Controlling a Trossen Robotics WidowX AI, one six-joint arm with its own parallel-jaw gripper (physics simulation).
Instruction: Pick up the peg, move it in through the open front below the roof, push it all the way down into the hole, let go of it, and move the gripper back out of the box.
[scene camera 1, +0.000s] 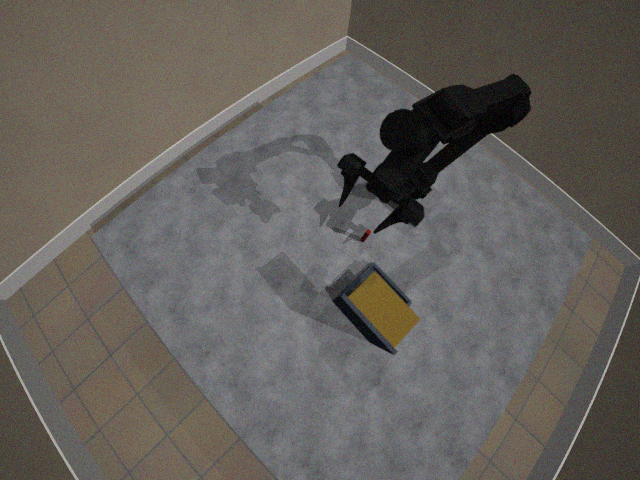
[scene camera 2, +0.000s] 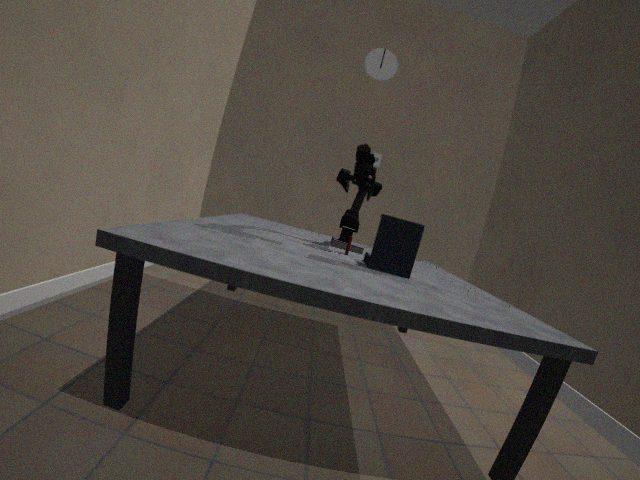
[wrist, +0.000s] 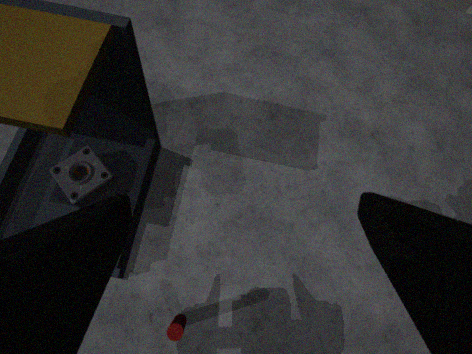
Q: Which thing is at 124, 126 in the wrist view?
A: A box.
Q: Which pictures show my gripper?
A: Scene camera 1, scene camera 2 and the wrist view: all of them.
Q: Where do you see my gripper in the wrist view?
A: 246, 204
